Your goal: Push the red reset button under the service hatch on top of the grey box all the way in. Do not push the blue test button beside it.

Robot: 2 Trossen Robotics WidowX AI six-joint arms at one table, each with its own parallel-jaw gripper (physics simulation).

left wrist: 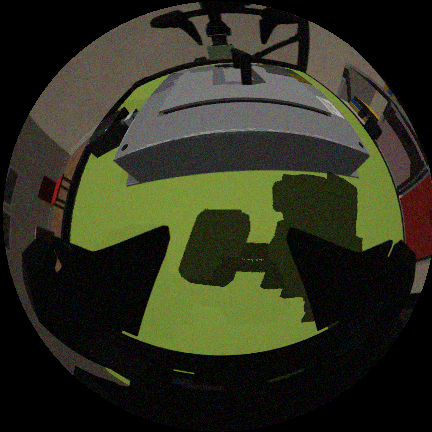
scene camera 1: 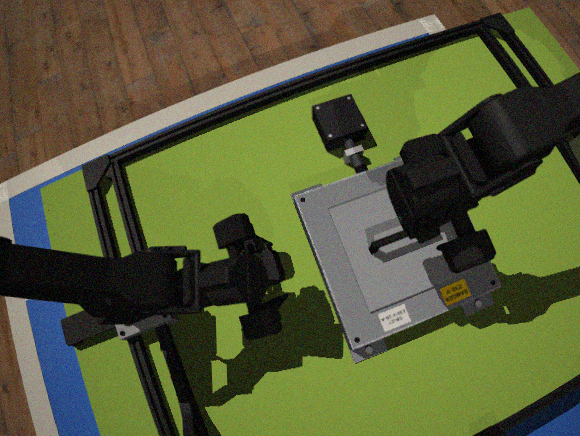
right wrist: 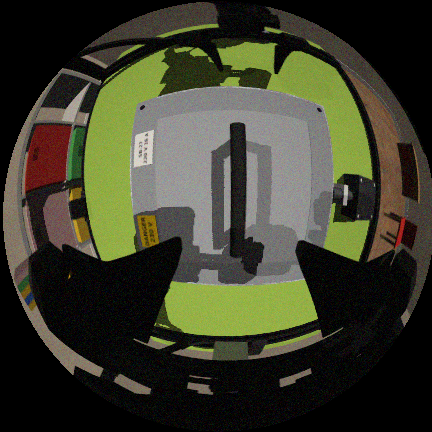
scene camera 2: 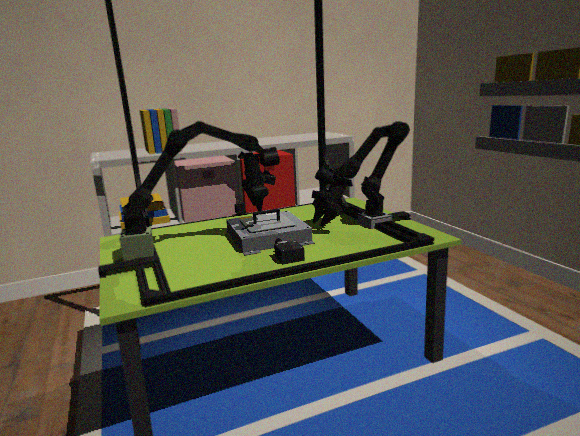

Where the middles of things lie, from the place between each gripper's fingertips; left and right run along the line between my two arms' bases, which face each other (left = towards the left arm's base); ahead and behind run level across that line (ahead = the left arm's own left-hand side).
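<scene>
Right hand: 4 cm to the right of the service hatch (scene camera 1: 388, 266), 4 cm above it.
My left hand: 2 cm past the service hatch, 20 cm to the left of it, 6 cm below it.
</scene>
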